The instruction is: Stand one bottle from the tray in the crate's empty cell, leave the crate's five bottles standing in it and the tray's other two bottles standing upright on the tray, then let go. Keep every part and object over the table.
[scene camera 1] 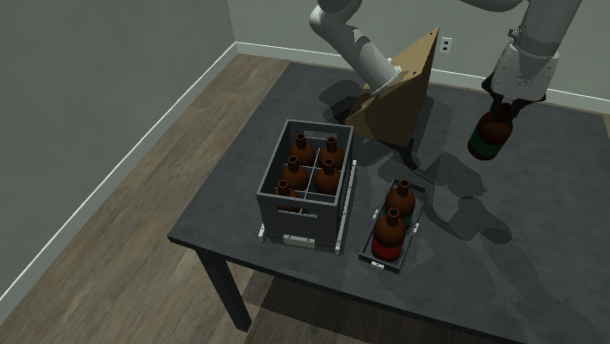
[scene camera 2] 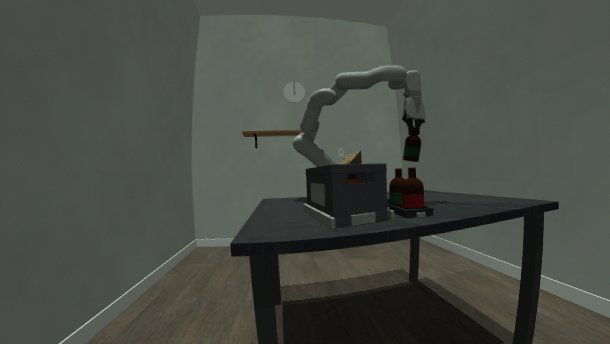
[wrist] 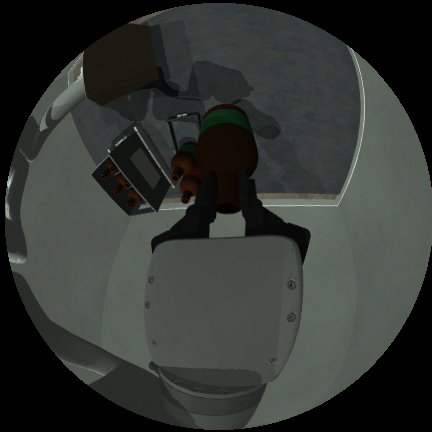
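Pixels of known places: gripper, fingertip midpoint: (scene camera 1: 501, 117) (scene camera 2: 414, 134) (wrist: 226, 179); arm's base at its link origin: (scene camera 1: 386, 82).
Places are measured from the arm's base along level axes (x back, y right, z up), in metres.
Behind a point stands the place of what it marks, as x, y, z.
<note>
My gripper (scene camera 1: 506, 111) @(-0.302, -0.304, 0.167) (scene camera 2: 414, 127) @(-0.302, -0.304, 0.167) (wrist: 226, 179) @(-0.302, -0.304, 0.167) is shut on the neck of a brown bottle with a green label (scene camera 1: 487, 140) @(-0.326, -0.291, 0.116) (scene camera 2: 412, 150) @(-0.315, -0.279, 0.091) (wrist: 227, 145) @(-0.268, -0.309, 0.157), held tilted a little in the air, behind and right of the tray (scene camera 1: 391, 267) @(-0.553, -0.156, -0.136) (scene camera 2: 407, 214) @(-0.547, -0.077, -0.140) in scene camera 1. On the tray stand a green-label bottle (scene camera 1: 401, 202) @(-0.435, -0.141, -0.034) (scene camera 2: 398, 185) @(-0.440, -0.115, -0.055) (wrist: 182, 162) @(-0.392, -0.153, -0.034) and a red-label bottle (scene camera 1: 390, 232) @(-0.526, -0.135, -0.034) (scene camera 2: 413, 192) @(-0.533, -0.112, -0.074) (wrist: 191, 185) @(-0.482, -0.150, -0.037). The grey crate (scene camera 1: 275, 225) @(-0.559, 0.139, -0.092) (scene camera 2: 360, 200) @(-0.551, 0.084, -0.083) (wrist: 127, 160) @(-0.331, 0.020, -0.020) holds five upright brown bottles; its front-right cell in scene camera 1 shows no bottle, its floor hidden.
A wooden wedge (scene camera 1: 395, 110) @(-0.109, -0.055, -0.020) (wrist: 120, 65) @(-0.047, -0.112, 0.011) carries the arm's base behind the crate and tray. Pale strips (scene camera 1: 299, 241) @(-0.562, 0.076, -0.128) edge the crate's foot. The dark table (scene camera 1: 450, 280) @(-0.532, -0.297, -0.152) (scene camera 2: 285, 232) @(-0.582, 0.304, -0.152) has its front edge close to crate and tray.
</note>
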